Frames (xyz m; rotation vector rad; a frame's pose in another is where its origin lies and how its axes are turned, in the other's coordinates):
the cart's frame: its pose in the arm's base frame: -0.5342 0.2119 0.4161 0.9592 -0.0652 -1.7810
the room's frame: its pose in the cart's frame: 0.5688 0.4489 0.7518 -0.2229 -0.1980 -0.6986
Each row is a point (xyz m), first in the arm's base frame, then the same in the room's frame.
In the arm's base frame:
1: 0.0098 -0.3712 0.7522
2: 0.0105 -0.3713 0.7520
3: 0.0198 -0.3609 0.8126
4: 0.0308 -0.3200 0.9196
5: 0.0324 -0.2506 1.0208
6: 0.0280 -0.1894 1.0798
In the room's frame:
1: -0.6574 0.1424 -0.4760
2: -0.6577 0.1429 -0.4764
3: -0.7018 0.1328 -0.4337
4: -0.7856 0.0937 -0.3652
5: -0.8721 0.0268 -0.3094
6: -0.9278 -0.0319 -0.2831

